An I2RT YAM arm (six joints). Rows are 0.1 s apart.
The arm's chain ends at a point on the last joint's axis. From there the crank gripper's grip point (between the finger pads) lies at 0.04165 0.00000 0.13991 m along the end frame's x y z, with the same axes.
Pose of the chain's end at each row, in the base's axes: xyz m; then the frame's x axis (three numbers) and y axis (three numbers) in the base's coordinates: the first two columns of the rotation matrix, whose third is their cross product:
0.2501 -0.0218 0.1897 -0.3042 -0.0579 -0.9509 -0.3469 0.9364 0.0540
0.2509 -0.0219 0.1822 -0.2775 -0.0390 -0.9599 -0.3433 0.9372 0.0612
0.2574 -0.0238 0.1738 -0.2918 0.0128 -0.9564 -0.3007 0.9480 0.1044
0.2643 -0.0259 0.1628 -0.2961 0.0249 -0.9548 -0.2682 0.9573 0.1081
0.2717 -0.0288 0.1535 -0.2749 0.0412 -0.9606 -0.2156 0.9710 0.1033
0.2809 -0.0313 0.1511 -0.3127 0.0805 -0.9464 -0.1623 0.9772 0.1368
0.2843 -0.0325 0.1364 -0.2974 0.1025 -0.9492 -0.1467 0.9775 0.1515
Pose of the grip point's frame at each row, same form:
0.3616 0.0242 0.1074 -0.3042 -0.0579 -0.9509 -0.3469 0.9364 0.0540
0.3649 0.0250 0.1040 -0.2775 -0.0390 -0.9599 -0.3433 0.9372 0.0612
0.3723 0.0212 0.0958 -0.2918 0.0128 -0.9564 -0.3007 0.9480 0.1044
0.3802 0.0154 0.0843 -0.2961 0.0249 -0.9548 -0.2682 0.9573 0.1081
0.3913 0.0059 0.0774 -0.2749 0.0412 -0.9606 -0.2156 0.9710 0.1033
0.3988 -0.0005 0.0708 -0.3127 0.0805 -0.9464 -0.1623 0.9772 0.1368
0.4039 -0.0024 0.0583 -0.2974 0.1025 -0.9492 -0.1467 0.9775 0.1515

